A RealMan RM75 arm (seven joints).
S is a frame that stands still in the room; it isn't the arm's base.
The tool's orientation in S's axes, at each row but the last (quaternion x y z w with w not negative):
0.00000, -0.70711, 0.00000, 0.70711
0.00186, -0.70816, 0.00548, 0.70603
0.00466, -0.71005, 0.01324, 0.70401
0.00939, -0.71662, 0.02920, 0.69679
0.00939, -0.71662, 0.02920, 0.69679
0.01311, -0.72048, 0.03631, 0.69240
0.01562, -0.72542, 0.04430, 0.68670
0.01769, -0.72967, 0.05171, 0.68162
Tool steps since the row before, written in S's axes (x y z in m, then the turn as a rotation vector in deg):
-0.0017, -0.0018, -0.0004, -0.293, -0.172, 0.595
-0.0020, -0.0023, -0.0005, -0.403, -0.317, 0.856
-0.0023, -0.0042, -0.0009, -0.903, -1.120, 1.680
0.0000, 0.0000, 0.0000, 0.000, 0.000, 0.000
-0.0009, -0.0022, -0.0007, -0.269, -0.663, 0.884
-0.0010, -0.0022, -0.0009, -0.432, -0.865, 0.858
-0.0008, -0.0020, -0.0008, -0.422, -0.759, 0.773
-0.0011, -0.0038, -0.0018, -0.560, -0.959, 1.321
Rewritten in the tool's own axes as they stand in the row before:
-0.0004, -0.0018, 0.0017, 0.595, -0.172, 0.293
-0.0005, -0.0023, 0.0020, 0.856, -0.317, 0.404
-0.0009, -0.0041, 0.0024, 1.674, -1.117, 0.917
0.0000, 0.0000, 0.0000, 0.000, 0.000, 0.000
-0.0007, -0.0021, 0.0010, 0.873, -0.673, 0.281
-0.0009, -0.0021, 0.0012, 0.847, -0.862, 0.459
-0.0008, -0.0019, 0.0010, 0.766, -0.754, 0.444
-0.0019, -0.0036, 0.0016, 1.313, -0.967, 0.565

